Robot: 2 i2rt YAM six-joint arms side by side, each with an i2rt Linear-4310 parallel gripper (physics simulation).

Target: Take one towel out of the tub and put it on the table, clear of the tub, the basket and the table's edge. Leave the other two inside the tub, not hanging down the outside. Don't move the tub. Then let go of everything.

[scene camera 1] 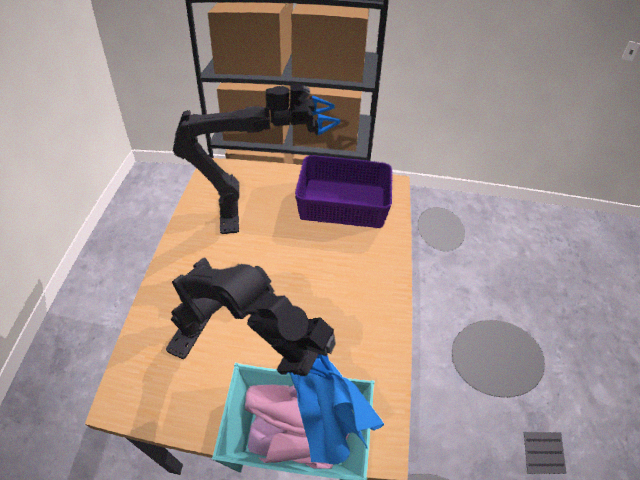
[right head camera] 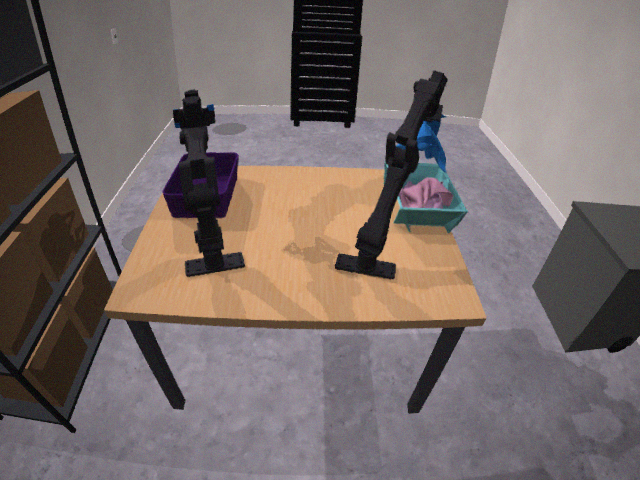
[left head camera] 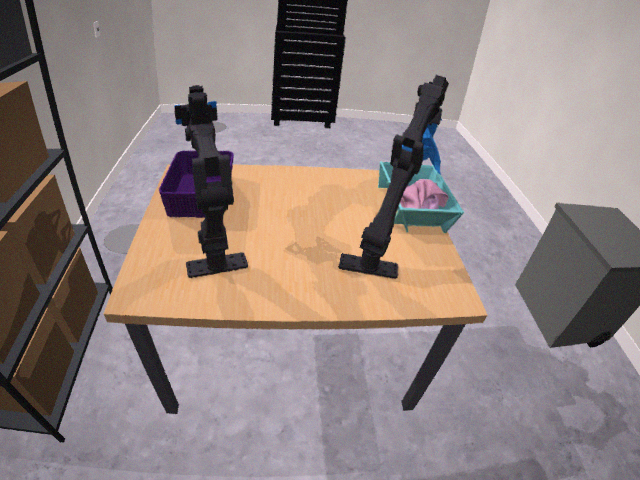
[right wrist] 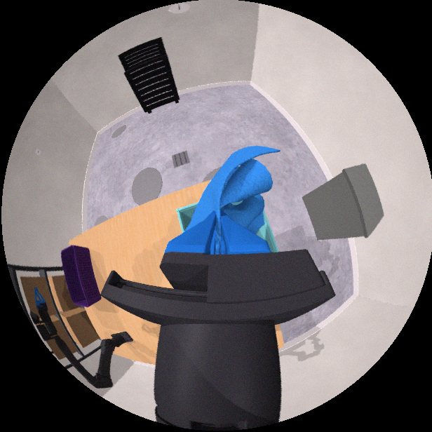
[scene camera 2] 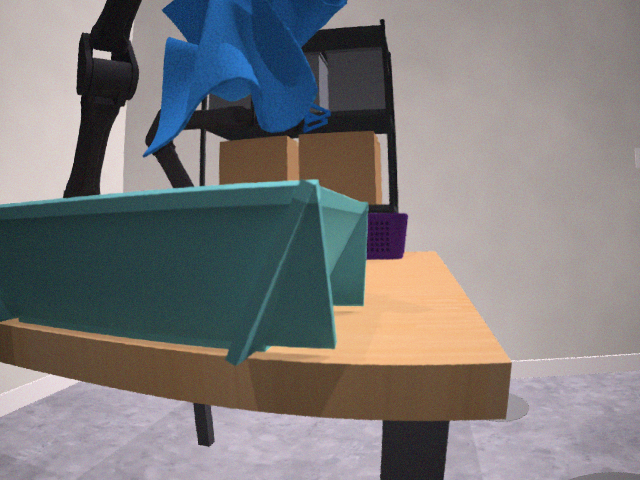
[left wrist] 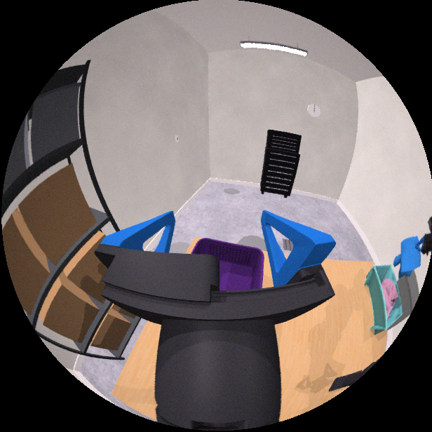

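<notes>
A blue towel (left head camera: 430,149) (right head camera: 431,143) (scene camera 1: 330,413) (scene camera 2: 232,67) (right wrist: 252,175) hangs in folds from my right gripper (right wrist: 217,215), which is shut on it. The towel hangs above the teal tub (left head camera: 429,218) (scene camera 1: 225,423) (scene camera 2: 155,268); its lower end shows above the rim in scene camera 2. A pink towel (left head camera: 423,195) (right head camera: 428,193) (scene camera 1: 273,403) lies crumpled inside the tub, with a mauve towel (scene camera 1: 261,435) partly under it. My left gripper (left wrist: 217,215) (scene camera 1: 336,114) is open and empty, high above the purple basket (scene camera 1: 343,209) (left wrist: 242,272).
The basket stands at the back left of the wooden table (left head camera: 279,289) in the head views, the tub at its back right, near the right edge. My right arm leans over the tub's left side. A shelf rack (scene camera 1: 379,82) with boxes stands beyond the table. A grey bin (left head camera: 563,279) stands at the right.
</notes>
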